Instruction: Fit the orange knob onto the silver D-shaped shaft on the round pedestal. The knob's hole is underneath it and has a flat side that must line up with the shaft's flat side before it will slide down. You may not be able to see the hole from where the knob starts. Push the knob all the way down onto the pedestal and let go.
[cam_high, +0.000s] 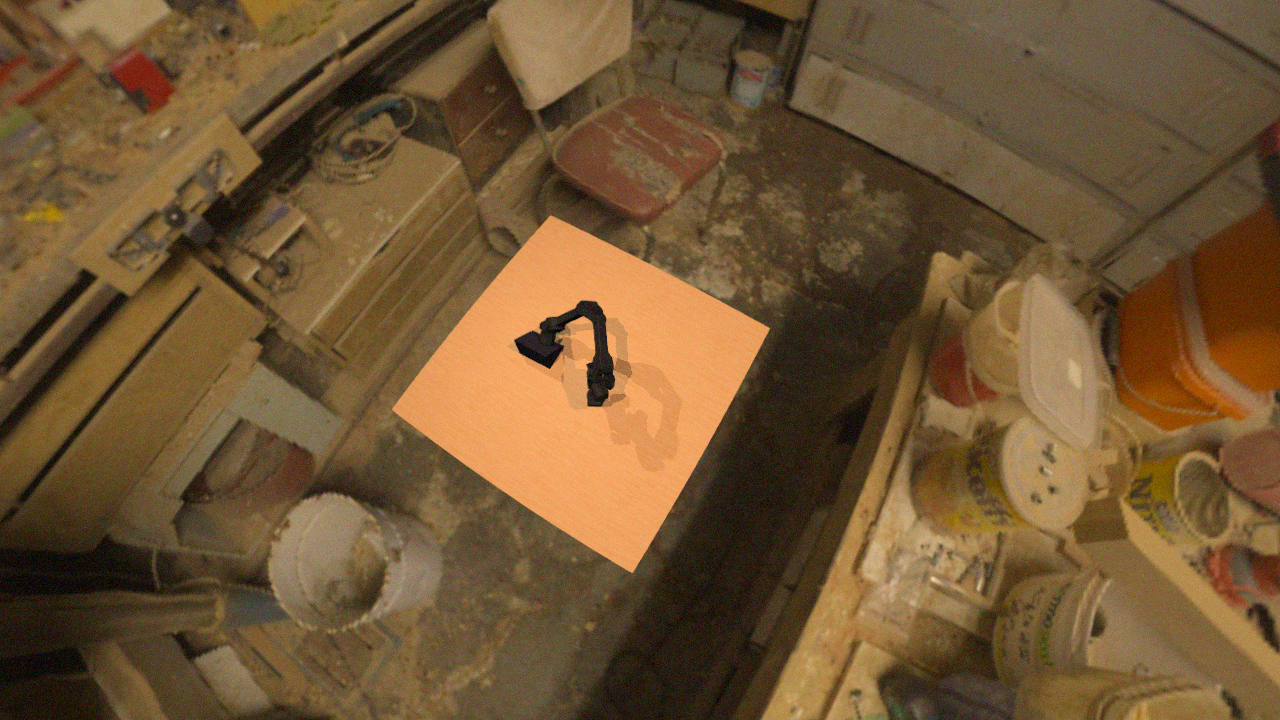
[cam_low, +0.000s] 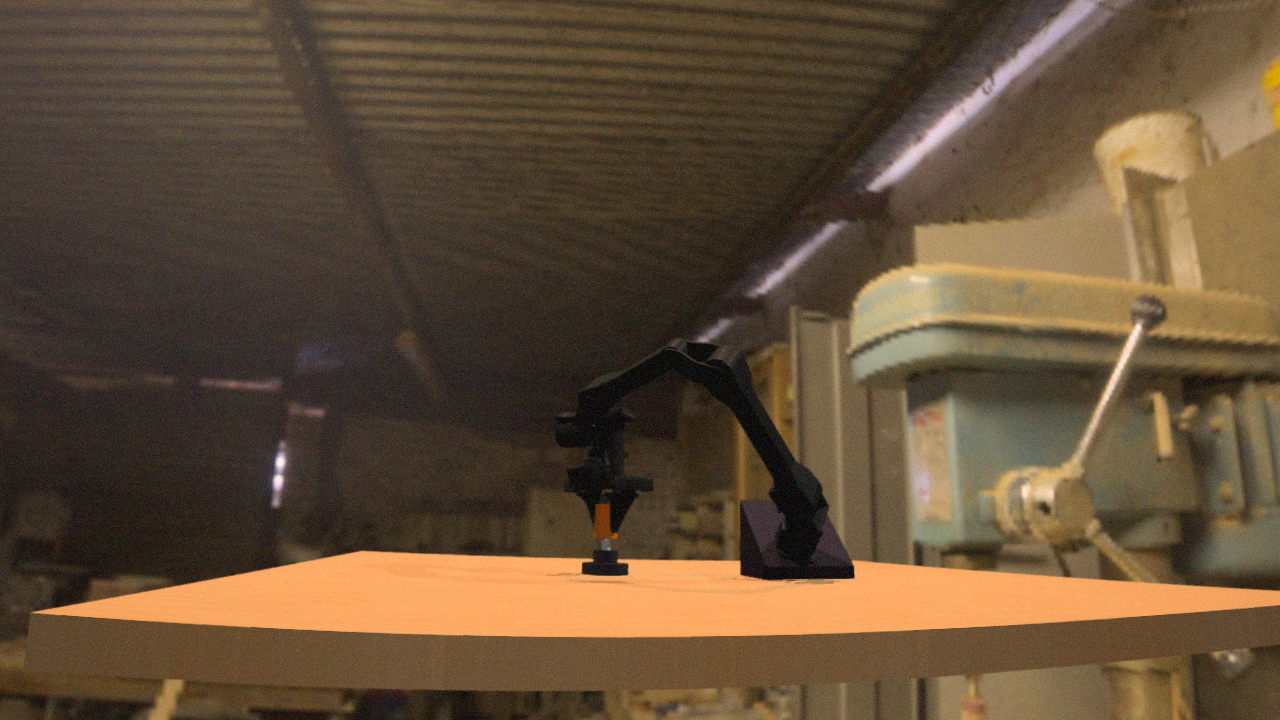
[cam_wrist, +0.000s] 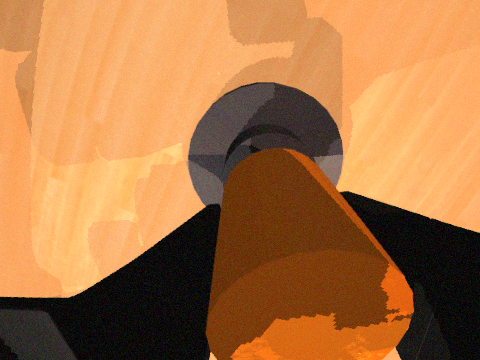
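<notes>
Now: the orange knob 3 cm above my gripper tip. Also, from my gripper tip: round pedestal (4 cm below).
</notes>
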